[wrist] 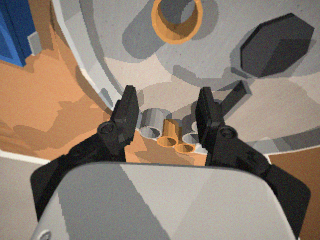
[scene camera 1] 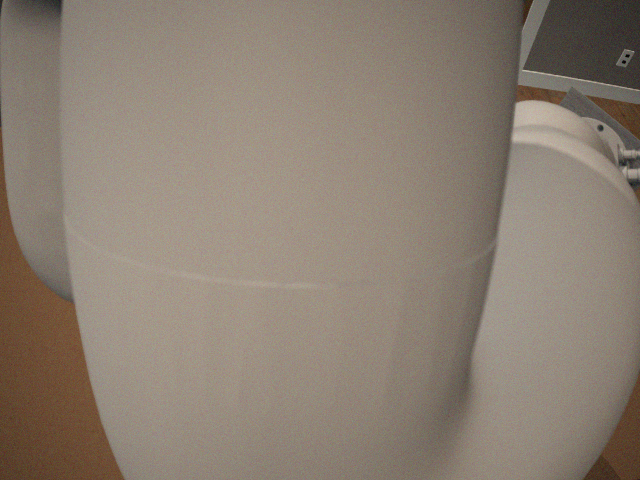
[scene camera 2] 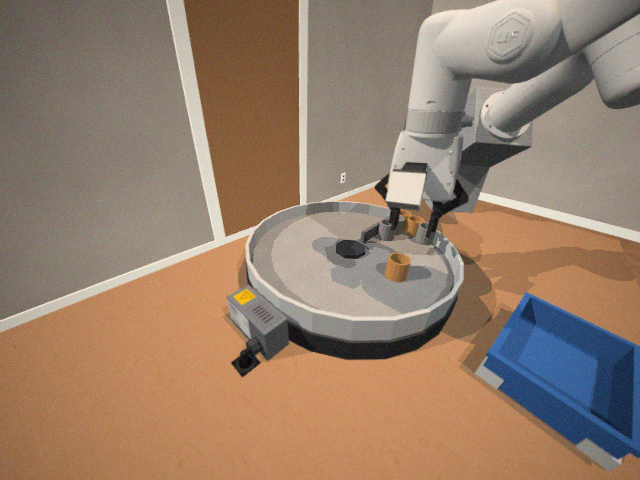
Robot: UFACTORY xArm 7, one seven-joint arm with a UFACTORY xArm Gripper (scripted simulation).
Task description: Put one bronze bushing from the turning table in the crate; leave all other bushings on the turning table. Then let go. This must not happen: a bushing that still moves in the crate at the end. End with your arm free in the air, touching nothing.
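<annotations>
I can see my gripper in scene camera 2, and I can see it in the wrist view as well. On my gripper (scene camera 2: 461,198) and (wrist: 46,179) are the same spot.
</annotations>
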